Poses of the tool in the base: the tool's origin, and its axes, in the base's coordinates. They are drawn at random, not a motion.
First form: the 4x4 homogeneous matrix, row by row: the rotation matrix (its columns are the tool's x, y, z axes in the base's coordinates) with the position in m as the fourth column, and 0 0 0 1 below. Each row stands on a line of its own.
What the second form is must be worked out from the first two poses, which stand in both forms.
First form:
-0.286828, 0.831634, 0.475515, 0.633
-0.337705, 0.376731, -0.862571, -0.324
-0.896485, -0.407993, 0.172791, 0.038
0, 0, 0, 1
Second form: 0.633, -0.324, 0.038, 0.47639, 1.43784, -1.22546
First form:
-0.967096, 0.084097, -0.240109, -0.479
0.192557, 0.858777, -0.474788, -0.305
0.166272, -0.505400, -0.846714, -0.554
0, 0, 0, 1
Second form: -0.479, -0.305, -0.554, -0.21263, -2.82261, 0.75334
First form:
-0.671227, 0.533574, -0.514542, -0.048
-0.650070, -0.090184, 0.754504, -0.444
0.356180, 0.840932, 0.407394, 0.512
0, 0, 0, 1
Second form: -0.048, -0.444, 0.512, 0.13590, -1.36912, -1.86115
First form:
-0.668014, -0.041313, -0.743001, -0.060
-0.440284, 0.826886, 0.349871, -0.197
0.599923, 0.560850, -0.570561, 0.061
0, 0, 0, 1
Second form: -0.060, -0.197, 0.061, 0.35062, -2.23175, -0.66303
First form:
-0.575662, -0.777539, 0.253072, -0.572
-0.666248, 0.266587, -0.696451, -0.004
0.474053, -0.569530, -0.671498, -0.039
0, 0, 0, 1
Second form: -0.572, -0.004, -0.039, 1.37023, -2.38569, 1.20149
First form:
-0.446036, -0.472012, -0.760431, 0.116
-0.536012, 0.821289, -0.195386, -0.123
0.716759, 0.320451, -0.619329, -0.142
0, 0, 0, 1
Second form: 0.116, -0.123, -0.142, 0.73857, -2.11502, -0.09163
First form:
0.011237, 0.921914, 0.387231, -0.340
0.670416, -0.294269, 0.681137, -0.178
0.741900, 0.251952, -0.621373, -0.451
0, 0, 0, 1
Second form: -0.340, -0.178, -0.451, -1.98891, -1.64359, -1.16548
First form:
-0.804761, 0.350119, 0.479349, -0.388
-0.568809, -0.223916, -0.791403, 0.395
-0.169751, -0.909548, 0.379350, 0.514
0, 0, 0, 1
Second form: -0.388, 0.395, 0.514, -0.26532, 1.45766, -2.06361
